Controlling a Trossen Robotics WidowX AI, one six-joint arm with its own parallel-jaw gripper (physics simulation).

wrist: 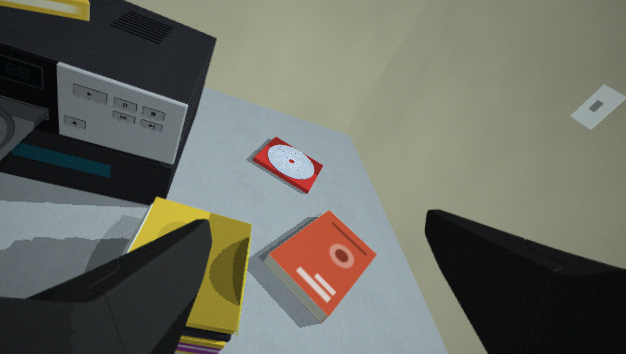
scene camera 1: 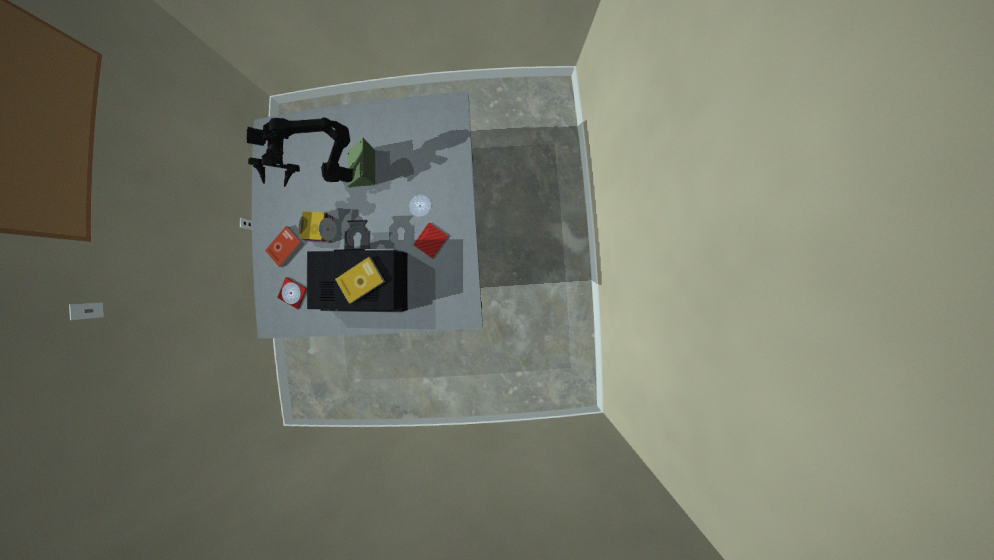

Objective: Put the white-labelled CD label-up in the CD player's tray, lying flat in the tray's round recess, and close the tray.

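Seen in the pictures: gripper, fingertip midpoint: [wrist: 319, 226] [scene camera 1: 274, 185]; arm's base at its link origin: [scene camera 1: 350, 175].
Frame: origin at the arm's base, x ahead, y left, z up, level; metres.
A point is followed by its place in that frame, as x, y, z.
My gripper [scene camera 1: 274, 183] @[0.159, -0.184, 0.284] [wrist: 319, 226] @[0.159, -0.184, 0.284] is open and empty, high over the table near the orange case. The black CD player [scene camera 1: 323, 262] @[0.475, 0.007, 0.150] [wrist: 185, 55] @[0.565, -0.041, 0.150] stands on the table; its tray [scene camera 1: 358, 244] @[0.371, 0.146, 0.079] [wrist: 25, 122] @[0.380, 0.069, 0.082] sticks out of the front, partly cut off in the wrist view. A pale speckled disc [scene camera 1: 290, 292] @[0.654, -0.303, -0.031] [wrist: 284, 157] @[0.663, -0.281, -0.031] lies flat on a red case. Another pale disc [scene camera 1: 419, 205] @[0.128, 0.378, -0.042] lies on the table; I cannot tell which side faces up on either. A dark grey disc shape [scene camera 1: 329, 228] @[0.292, -0.076, 0.007] shows at the yellow stack, unclear whether disc or shadow.
A yellow stack of cases [scene camera 1: 314, 216] @[0.242, -0.140, 0.050] [wrist: 160, 235] @[0.306, -0.110, 0.050] stands before the player, beside an orange case [scene camera 1: 278, 257] @[0.468, -0.388, -0.019] [wrist: 320, 265] @[0.377, -0.353, -0.019]. A yellow case [scene camera 1: 368, 267] @[0.480, 0.245, 0.174] [wrist: 55, 7] @[0.523, 0.120, 0.160] lies on the player. A red striped case [scene camera 1: 431, 240] @[0.309, 0.470, -0.033] and a green wedge [scene camera 1: 361, 163] @[-0.030, 0.106, 0.091] stand on the table.
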